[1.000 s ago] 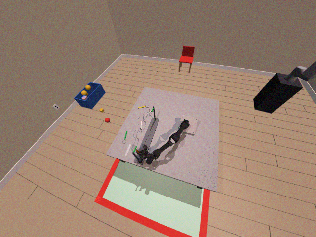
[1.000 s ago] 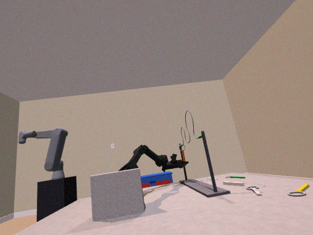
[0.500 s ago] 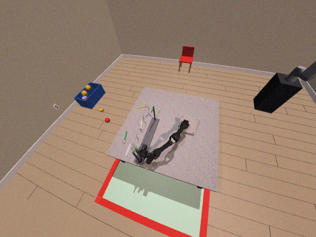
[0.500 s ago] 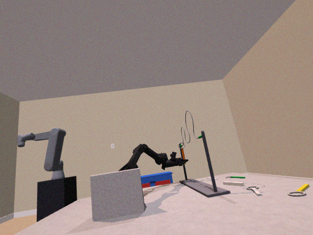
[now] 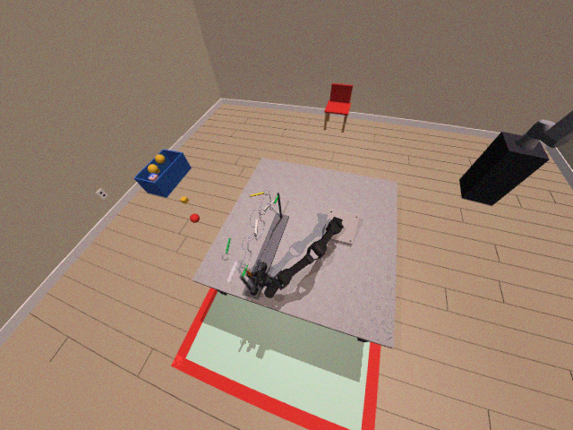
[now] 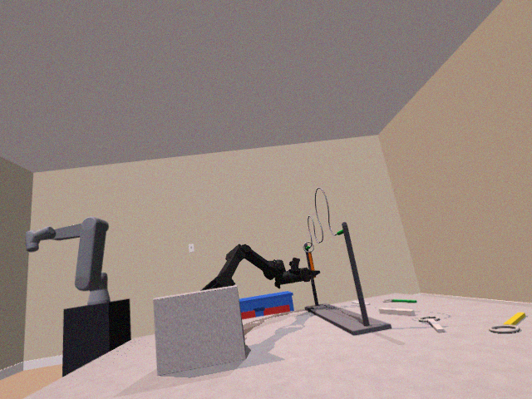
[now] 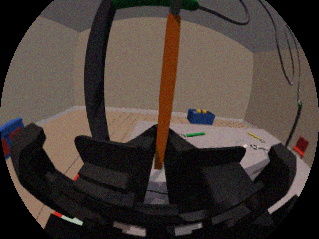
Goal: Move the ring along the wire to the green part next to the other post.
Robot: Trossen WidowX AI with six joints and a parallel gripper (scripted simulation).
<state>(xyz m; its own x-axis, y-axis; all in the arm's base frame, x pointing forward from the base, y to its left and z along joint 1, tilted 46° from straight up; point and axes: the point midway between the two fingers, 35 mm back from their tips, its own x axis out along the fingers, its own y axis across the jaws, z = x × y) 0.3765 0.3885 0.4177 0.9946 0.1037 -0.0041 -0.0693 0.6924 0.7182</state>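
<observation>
Now: gripper tip 8 cm below the orange-handled ring and 3 cm past it.
</observation>
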